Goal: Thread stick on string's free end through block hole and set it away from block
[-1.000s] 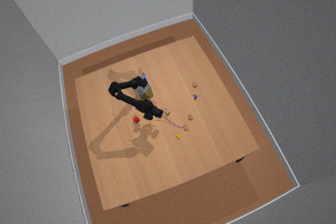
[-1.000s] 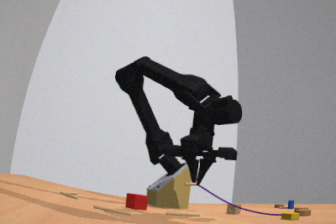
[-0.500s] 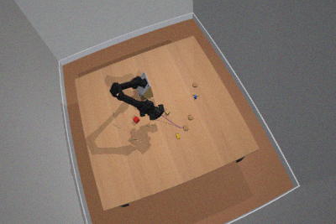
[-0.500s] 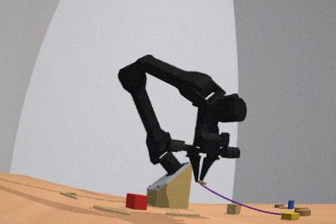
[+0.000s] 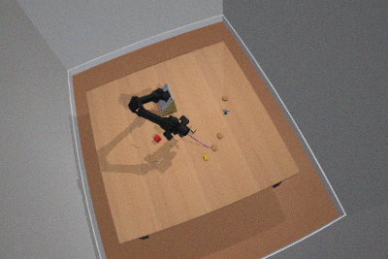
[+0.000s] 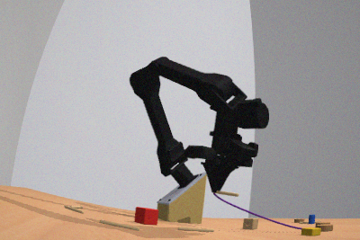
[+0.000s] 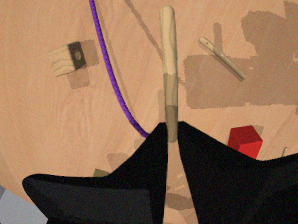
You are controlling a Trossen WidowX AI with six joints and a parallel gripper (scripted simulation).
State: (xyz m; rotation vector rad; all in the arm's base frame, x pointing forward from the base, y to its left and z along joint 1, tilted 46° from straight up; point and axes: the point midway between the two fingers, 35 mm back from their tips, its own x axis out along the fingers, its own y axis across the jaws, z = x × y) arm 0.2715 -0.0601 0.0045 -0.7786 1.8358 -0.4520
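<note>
My gripper tip is 20 mm short of the thin wooden stick. Round my gripper tip: yellow piece 230 mm ahead, 100 mm to the left, 90 mm below; then red cube 60 mm behind, 140 mm to the right, 80 mm below; then wooden block 110 mm to the left, 80 mm below.
</note>
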